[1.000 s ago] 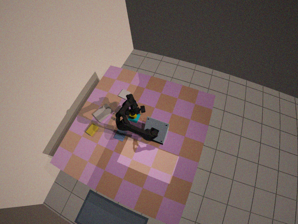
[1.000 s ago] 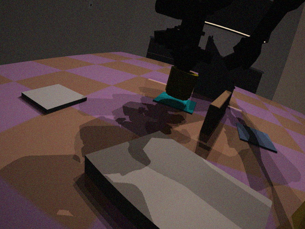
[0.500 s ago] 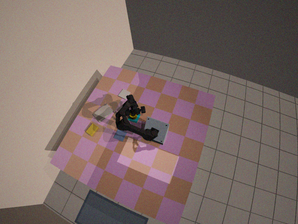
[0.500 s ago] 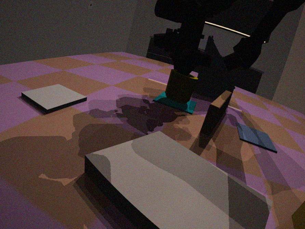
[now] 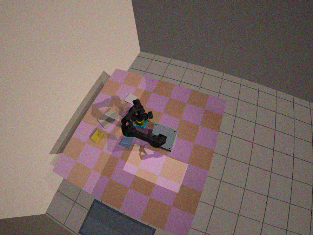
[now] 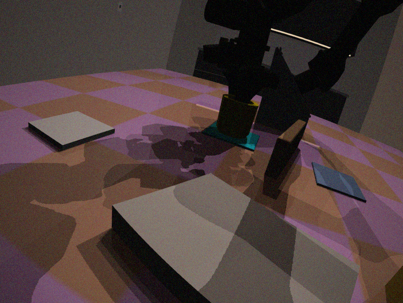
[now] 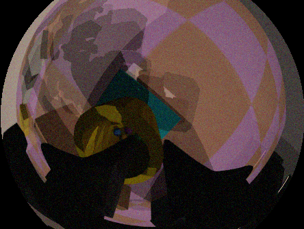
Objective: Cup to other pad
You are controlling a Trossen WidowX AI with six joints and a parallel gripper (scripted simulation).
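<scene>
Now: the yellow cup 2 cm ahead of my gripper tip, 1 cm to the left of it and 1 cm below it. The rest, counted from my gripper tip: blue marble 3 cm ahead, 3 cm to the left, 3 cm below; then brown upright wall 4 cm ahead, 13 cm to the left, 2 cm below; then teal pad 2 cm ahead, 2 cm to the left, 5 cm below.
</scene>
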